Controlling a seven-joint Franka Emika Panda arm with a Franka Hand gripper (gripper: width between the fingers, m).
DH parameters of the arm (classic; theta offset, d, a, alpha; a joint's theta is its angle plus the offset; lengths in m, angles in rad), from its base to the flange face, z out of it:
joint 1: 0 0.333 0 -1.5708
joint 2: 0 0 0 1.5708
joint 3: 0 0.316 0.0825 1.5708
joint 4: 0 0 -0.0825 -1.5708
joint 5: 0 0.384 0 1.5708
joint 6: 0 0 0.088 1.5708
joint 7: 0 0.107 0 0
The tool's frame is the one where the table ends.
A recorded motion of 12 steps. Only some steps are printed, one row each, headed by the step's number.
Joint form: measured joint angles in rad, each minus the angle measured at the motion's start. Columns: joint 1, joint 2, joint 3, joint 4, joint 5, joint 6, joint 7.
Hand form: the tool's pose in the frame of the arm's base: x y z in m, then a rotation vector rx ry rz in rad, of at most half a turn. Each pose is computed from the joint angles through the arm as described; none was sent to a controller.
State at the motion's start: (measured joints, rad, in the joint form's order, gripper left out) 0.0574 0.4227 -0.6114 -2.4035 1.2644 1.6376 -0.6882
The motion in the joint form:
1: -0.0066 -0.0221 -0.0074 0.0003 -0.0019 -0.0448 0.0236
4: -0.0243 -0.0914 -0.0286 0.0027 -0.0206 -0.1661 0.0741
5: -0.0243 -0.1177 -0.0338 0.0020 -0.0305 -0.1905 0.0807
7: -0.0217 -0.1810 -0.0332 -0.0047 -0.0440 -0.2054 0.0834
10: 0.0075 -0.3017 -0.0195 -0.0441 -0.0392 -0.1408 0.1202
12: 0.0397 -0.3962 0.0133 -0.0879 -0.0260 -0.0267 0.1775
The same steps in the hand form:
1: 0.3909 -0.1536 0.1702 -1.7771 0.7714 0.2303
4: 0.3931 -0.1547 0.2066 -1.6711 0.7176 0.2436
5: 0.3938 -0.1536 0.2183 -1.6562 0.6899 0.2422
7: 0.3968 -0.1491 0.2417 -1.6491 0.6320 0.2172
10: 0.4014 -0.1319 0.2729 -1.6648 0.6016 0.1707
12: 0.4052 -0.1111 0.2890 -1.7011 0.6289 0.1465

